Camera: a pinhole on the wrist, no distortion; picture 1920 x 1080 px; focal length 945.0 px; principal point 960.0 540.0 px. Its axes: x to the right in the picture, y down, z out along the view. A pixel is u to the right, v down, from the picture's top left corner.
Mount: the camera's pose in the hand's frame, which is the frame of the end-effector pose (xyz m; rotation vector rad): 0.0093 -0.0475 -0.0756 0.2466 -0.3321 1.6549
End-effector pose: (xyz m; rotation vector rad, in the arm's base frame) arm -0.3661 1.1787 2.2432 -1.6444 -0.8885 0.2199
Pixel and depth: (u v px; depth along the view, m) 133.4 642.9 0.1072
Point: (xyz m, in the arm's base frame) -0.4319 1.1771 2.4046
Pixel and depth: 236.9 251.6 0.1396
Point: -0.4197 1.2351 2.4302
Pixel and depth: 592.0 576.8 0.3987
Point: -0.6516 1.3651 2.4765
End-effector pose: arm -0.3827 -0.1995 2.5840 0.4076 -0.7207 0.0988
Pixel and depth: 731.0 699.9 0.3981
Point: -0.5231 -0.5601 2.6244
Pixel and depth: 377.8 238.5 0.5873
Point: -0.3130 -0.8810 2.7793
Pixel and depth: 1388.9 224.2 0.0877
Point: -0.3644 -0.2458 2.6067
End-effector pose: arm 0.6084 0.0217 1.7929 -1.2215 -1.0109 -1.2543
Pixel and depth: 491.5 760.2 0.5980
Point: 0.0853 0.4427 1.7750
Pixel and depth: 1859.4 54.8 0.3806
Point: 0.8284 0.4063 1.9739
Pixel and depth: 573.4 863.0 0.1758
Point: 0.4280 0.1000 1.7700
